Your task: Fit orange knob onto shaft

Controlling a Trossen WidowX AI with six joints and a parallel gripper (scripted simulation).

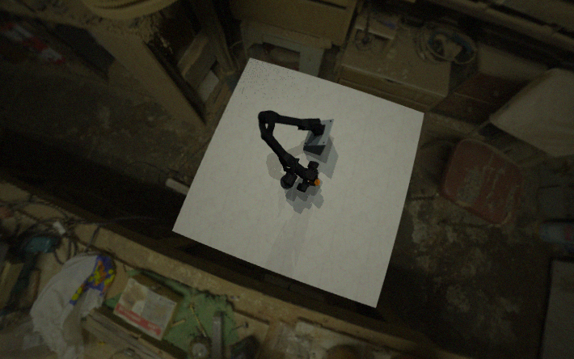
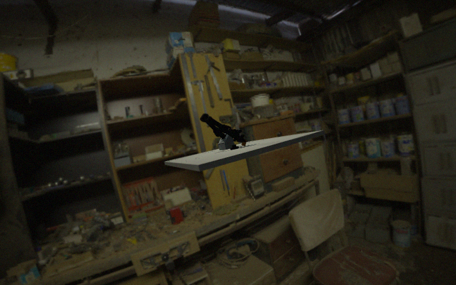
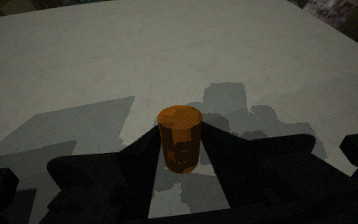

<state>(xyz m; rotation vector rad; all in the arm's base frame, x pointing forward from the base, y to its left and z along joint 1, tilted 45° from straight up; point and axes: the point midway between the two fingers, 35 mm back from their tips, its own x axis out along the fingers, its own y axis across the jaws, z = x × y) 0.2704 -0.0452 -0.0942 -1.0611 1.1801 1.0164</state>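
Now: the orange knob 1 cm above my gripper tip. From my gripper tip the other things lie so: round dark pedestal 17 cm to the right, 4 cm ahead, 1 cm below.
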